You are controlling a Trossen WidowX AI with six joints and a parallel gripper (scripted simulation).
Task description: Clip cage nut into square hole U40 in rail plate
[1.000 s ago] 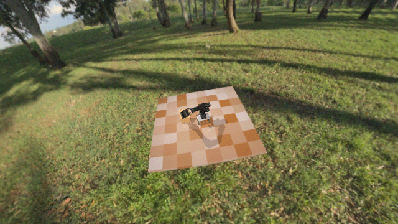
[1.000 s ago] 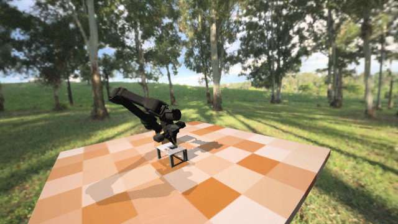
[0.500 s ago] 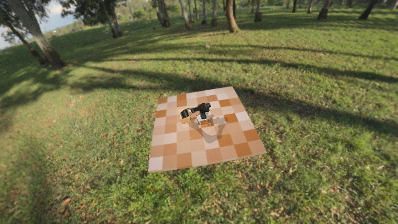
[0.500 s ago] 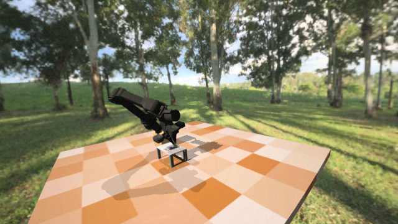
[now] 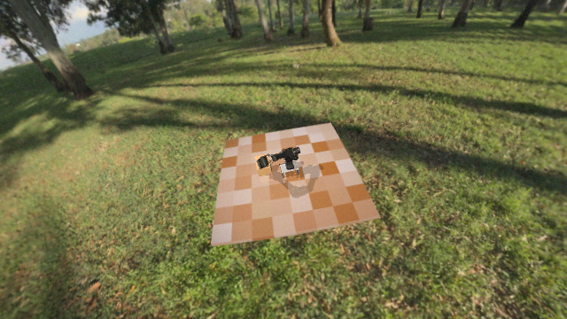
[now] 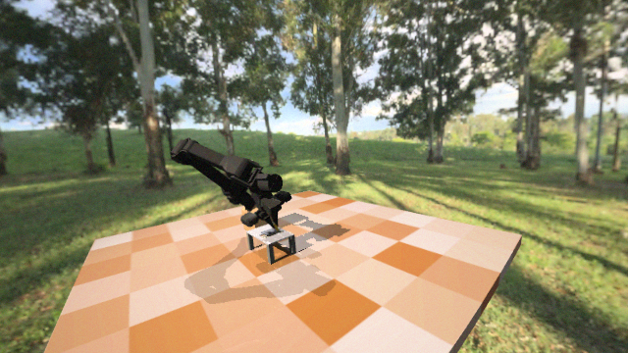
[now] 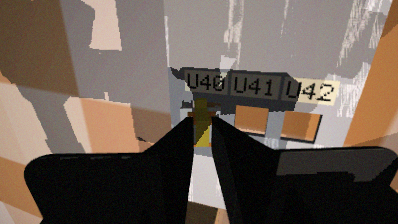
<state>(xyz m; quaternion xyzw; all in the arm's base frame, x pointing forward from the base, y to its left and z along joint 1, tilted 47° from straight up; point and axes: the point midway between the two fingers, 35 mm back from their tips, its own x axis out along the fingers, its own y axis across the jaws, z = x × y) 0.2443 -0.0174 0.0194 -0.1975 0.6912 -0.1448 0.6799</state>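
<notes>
Right now my gripper tip is 1 cm above the cage nut.
</notes>
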